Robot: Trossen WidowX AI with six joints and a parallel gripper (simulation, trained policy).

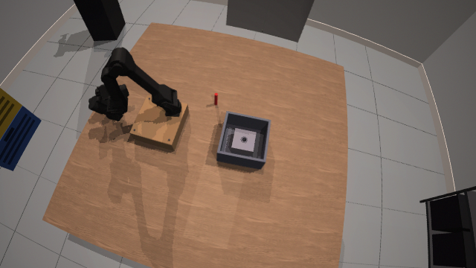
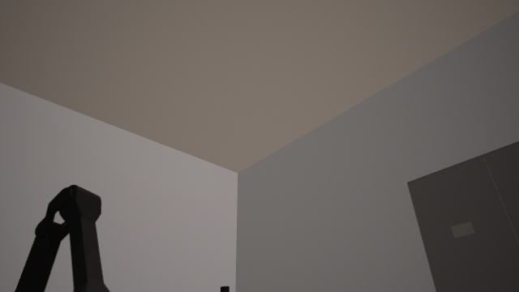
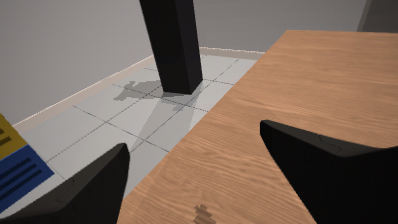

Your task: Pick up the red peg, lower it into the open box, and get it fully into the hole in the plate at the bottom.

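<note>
The red peg is 540 mm ahead of my gripper tip, 60 mm below it and 10 mm to the right of it. Round my gripper tip: dark grey box 670 mm ahead, 210 mm to the right, 70 mm below; then light grey plate 670 mm ahead, 210 mm to the right, 50 mm below.
</note>
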